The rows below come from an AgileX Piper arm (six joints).
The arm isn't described. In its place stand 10 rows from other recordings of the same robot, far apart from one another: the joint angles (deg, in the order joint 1, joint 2, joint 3, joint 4, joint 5, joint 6), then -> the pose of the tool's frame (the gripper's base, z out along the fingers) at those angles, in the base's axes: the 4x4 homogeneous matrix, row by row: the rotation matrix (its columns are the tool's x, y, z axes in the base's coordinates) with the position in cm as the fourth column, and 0 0 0 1 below.
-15.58, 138.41, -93.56, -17.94, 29.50, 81.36 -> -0.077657, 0.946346, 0.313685, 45.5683; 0.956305, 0.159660, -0.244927, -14.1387; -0.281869, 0.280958, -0.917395, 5.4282; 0, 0, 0, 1
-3.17, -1.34, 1.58, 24.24, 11.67, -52.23 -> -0.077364, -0.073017, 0.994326, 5.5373; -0.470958, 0.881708, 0.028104, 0.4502; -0.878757, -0.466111, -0.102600, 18.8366; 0, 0, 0, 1
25.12, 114.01, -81.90, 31.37, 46.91, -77.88 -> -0.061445, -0.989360, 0.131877, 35.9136; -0.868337, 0.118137, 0.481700, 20.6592; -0.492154, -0.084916, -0.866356, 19.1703; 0, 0, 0, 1
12.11, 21.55, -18.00, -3.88, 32.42, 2.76 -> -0.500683, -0.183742, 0.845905, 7.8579; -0.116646, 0.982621, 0.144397, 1.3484; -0.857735, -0.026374, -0.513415, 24.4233; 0, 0, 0, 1
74.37, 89.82, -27.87, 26.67, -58.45, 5.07 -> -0.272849, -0.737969, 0.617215, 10.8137; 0.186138, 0.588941, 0.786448, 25.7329; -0.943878, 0.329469, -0.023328, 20.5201; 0, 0, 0, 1
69.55, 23.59, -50.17, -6.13, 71.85, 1.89 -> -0.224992, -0.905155, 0.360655, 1.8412; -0.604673, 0.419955, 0.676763, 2.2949; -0.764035, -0.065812, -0.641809, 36.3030; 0, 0, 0, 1
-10.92, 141.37, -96.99, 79.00, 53.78, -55.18 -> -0.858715, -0.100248, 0.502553, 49.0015; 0.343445, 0.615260, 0.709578, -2.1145; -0.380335, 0.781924, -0.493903, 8.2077; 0, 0, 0, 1
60.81, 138.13, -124.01, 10.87, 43.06, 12.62 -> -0.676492, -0.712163, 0.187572, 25.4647; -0.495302, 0.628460, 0.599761, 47.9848; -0.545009, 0.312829, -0.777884, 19.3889; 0, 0, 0, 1
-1.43, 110.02, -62.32, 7.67, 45.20, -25.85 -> -0.943336, -0.329009, 0.043237, 33.5973; -0.324040, 0.941396, 0.093655, 0.0234; -0.071517, 0.074337, -0.994665, 13.0698; 0, 0, 0, 1
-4.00, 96.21, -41.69, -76.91, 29.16, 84.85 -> -0.767504, 0.457886, 0.448640, 28.8652; 0.203250, 0.837567, -0.507120, -6.3478; -0.607969, -0.298030, -0.735902, 15.6132; 0, 0, 0, 1
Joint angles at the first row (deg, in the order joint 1, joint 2, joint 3, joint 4, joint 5, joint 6):
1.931, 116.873, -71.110, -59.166, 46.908, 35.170
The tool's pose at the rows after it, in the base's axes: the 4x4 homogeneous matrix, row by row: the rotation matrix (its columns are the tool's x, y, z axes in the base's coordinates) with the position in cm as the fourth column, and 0 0 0 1 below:
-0.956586, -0.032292, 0.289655, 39.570; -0.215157, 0.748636, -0.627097, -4.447; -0.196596, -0.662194, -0.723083, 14.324; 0, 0, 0, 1
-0.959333, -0.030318, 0.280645, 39.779; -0.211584, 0.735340, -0.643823, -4.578; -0.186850, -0.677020, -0.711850, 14.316; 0, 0, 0, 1
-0.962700, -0.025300, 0.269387, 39.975; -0.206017, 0.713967, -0.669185, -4.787; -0.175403, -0.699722, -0.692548, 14.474; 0, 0, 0, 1
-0.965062, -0.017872, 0.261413, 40.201; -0.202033, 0.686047, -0.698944, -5.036; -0.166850, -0.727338, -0.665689, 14.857; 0, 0, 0, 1
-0.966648, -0.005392, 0.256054, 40.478; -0.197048, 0.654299, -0.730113, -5.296; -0.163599, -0.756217, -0.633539, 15.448; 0, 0, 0, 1
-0.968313, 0.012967, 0.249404, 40.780; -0.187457, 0.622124, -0.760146, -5.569; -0.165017, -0.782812, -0.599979, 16.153; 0, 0, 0, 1
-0.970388, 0.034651, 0.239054, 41.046; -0.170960, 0.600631, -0.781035, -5.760; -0.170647, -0.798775, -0.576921, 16.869; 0, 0, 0, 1
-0.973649, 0.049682, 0.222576, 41.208; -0.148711, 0.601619, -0.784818, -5.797; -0.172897, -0.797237, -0.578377, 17.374; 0, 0, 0, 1
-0.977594, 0.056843, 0.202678, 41.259; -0.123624, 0.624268, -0.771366, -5.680; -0.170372, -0.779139, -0.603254, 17.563; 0, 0, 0, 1
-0.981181, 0.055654, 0.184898, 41.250; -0.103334, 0.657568, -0.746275, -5.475; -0.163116, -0.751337, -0.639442, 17.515; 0, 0, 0, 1
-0.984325, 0.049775, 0.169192, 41.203; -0.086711, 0.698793, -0.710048, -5.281; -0.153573, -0.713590, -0.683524, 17.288; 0, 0, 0, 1
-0.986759, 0.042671, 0.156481, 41.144; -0.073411, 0.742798, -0.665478, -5.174; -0.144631, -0.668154, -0.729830, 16.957; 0, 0, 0, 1
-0.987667, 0.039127, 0.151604, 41.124; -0.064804, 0.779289, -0.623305, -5.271; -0.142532, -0.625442, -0.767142, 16.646; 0, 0, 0, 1
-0.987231, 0.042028, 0.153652, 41.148; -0.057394, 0.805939, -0.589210, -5.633; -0.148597, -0.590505, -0.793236, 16.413; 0, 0, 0, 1
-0.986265, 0.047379, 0.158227, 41.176; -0.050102, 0.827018, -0.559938, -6.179; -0.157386, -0.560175, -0.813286, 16.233; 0, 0, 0, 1
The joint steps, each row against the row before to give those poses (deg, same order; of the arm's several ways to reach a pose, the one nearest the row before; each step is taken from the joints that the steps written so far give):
0.022, 0.677, -0.847, -0.362, 0.707, 0.031
0.018, 0.606, -0.788, -0.641, 1.223, 0.105
0.017, 0.511, -0.881, -1.090, 1.823, 0.255
0.017, 0.336, -0.996, -1.504, 2.080, 0.300
0.019, 0.211, -1.201, -1.656, 2.242, 0.326
-0.019, 0.178, -1.405, -1.489, 2.340, 0.307
-0.020, 0.087, -1.507, -0.503, 2.081, -0.024
-0.019, 0.021, -1.400, 1.276, 1.394, -0.876
-0.020, 0.005, -1.090, 2.786, 0.615, -1.454
-0.041, 0.006, -0.734, 3.406, -0.029, -1.799
-0.200, 0.003, -0.451, 3.934, -0.636, -2.129
-0.433, 0.005, -0.240, 4.185, -1.125, -2.362
-0.694, 0.004, -0.080, 3.469, -1.474, -2.066
-0.969, 0.004, -0.018, 2.506, -1.641, -1.569
-1.171, -0.002, -0.003, 2.061, -1.659, -1.472

